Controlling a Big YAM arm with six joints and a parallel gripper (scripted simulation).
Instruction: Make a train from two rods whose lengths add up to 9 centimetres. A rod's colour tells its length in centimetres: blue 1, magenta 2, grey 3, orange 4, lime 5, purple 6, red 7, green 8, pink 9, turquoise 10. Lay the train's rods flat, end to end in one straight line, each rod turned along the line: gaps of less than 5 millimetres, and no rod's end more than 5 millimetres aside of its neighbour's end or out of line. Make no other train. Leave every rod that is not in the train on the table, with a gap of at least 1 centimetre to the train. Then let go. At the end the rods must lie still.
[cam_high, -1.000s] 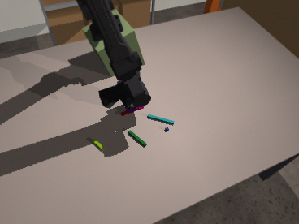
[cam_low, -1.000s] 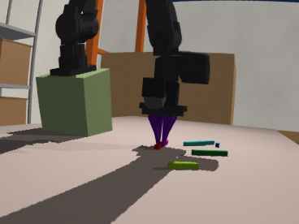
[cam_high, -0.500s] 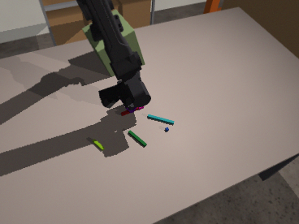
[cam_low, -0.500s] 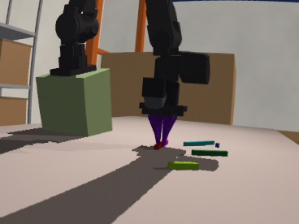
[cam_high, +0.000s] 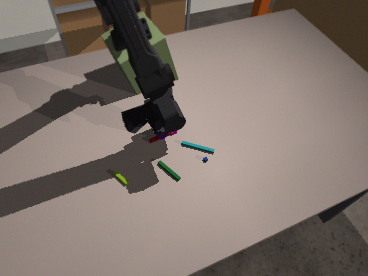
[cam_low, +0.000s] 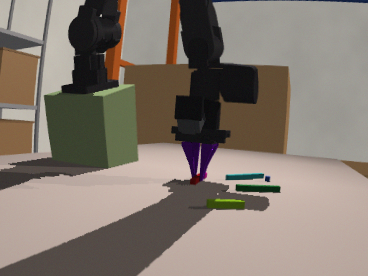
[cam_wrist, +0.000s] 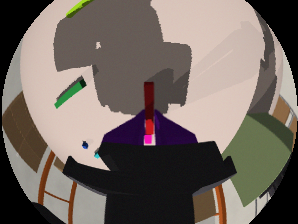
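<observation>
The red rod lies 10 mm to the right of my hand. From my hand the other things lie so: magenta rod (40 mm to the left, 10 mm behind); then turquoise rod (90 mm to the left, 70 mm ahead); then green rod (120 mm ahead, 10 mm to the right).
</observation>
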